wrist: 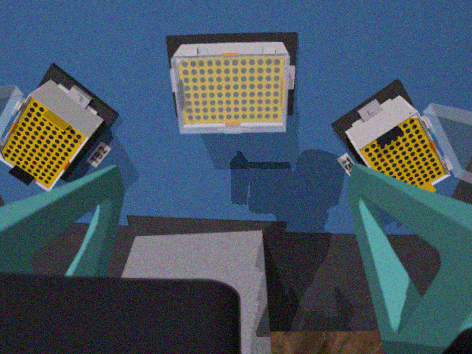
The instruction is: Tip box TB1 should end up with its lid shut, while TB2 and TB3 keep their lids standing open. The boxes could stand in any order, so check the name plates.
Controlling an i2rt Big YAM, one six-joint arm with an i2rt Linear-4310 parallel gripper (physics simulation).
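Frame: origin at the arm's base, x back, y left, z down, level; millimetres.
Where they show: gripper, fingertip midpoint: (235, 177).
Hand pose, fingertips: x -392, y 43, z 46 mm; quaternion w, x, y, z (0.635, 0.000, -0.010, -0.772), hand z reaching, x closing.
Observation:
After its pixels a point has its place.
The middle tip box (232, 90) {z 265, x -350, y 41 mm} stands at the top centre, its clear lid lying shut over the yellow rack; its name plate does not show. The box at the left (45, 142) {z 286, x -233, y 266 mm} has its clear lid (9, 107) {z 277, x -281, y 301 mm} standing open outward, and its name plate (99, 154) {z 340, x -191, y 215 mm} reads TB2. The box at the right (405, 145) {z 286, x -319, y -188 mm} has its clear lid (457, 140) {z 264, x -348, y -236 mm} standing open outward; its name plate (345, 163) {z 341, x -247, y -149 mm} starts with TB, and the digit is hidden by a fingertip. My gripper (235, 177) {z 47, x -392, y 43 mm} is wide open and empty, its teal fingertips apart in front of the middle box.
A blue mat (320, 30) {z 343, x -418, y -51 mm} lies under the boxes, which sit on black bases. A pale grey block (200, 252) {z 300, x -57, y 41 mm} stands near the bottom centre, partly covered by a black part of the arm. Dark surface (320, 280) {z 346, x 32, y -211 mm} and some brown wood (325, 342) show below the mat.

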